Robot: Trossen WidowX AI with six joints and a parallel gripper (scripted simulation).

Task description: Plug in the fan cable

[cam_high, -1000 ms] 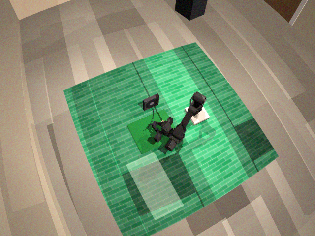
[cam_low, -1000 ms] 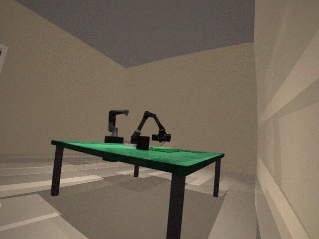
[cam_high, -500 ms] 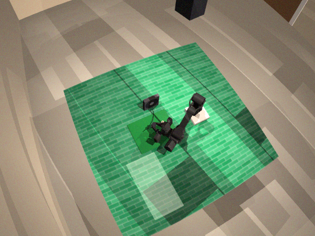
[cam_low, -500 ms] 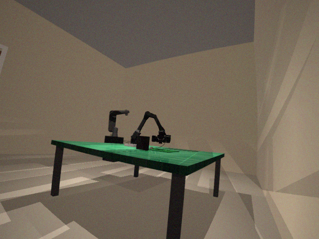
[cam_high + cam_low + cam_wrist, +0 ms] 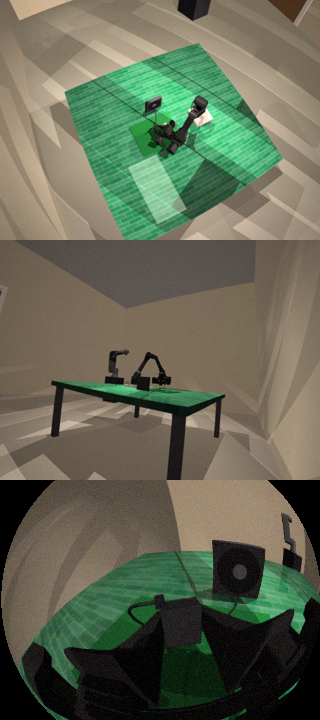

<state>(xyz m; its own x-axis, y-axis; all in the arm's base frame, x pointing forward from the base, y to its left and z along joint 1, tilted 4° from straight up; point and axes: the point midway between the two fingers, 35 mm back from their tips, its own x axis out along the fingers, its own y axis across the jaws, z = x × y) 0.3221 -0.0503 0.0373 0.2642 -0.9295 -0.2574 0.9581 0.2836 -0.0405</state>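
Now: gripper tip 10 mm to the right of the green board and 90 mm above it. From my gripper tip the other things lie so: dark fan plug (10 mm to the left, 10 mm below); then black fan (110 mm behind, 150 mm to the right, 20 mm below).
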